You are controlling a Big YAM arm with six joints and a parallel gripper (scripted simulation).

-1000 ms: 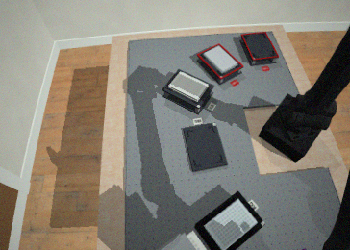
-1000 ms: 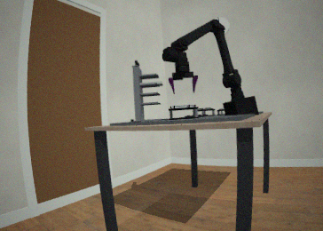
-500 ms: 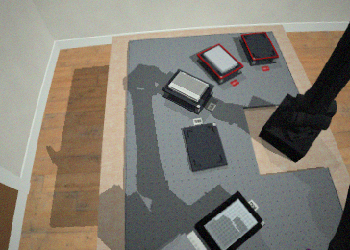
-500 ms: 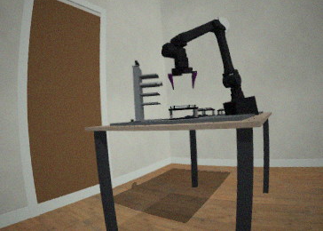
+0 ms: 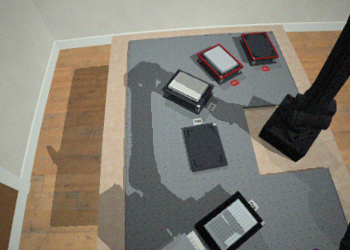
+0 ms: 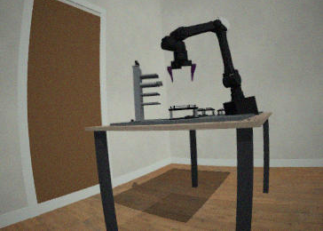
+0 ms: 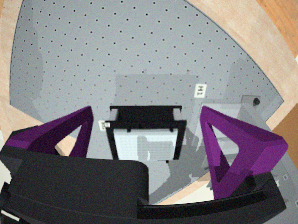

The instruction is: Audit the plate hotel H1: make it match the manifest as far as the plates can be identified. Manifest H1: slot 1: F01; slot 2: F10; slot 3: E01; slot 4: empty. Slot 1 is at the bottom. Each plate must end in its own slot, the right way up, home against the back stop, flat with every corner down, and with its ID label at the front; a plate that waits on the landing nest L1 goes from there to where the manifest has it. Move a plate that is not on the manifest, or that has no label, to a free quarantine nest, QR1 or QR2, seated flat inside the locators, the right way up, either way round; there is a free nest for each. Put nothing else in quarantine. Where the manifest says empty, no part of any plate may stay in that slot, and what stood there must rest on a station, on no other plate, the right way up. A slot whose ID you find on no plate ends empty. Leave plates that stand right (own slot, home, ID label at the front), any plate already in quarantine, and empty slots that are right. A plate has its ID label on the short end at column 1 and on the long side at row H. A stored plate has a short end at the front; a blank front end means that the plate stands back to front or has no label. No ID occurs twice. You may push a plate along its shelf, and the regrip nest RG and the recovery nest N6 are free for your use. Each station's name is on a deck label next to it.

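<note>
Now: the black nest 160 mm to the right of my hand, 140 mm below it and 70 mm ahead of it. Round my hand: plate hotel: 300 mm ahead, 60 mm to the right, 40 mm below; L1 label: 590 mm to the right, 190 mm below, 10 mm ahead; H1 deck label: 190 mm below, 140 mm ahead, 20 mm to the right.
</note>
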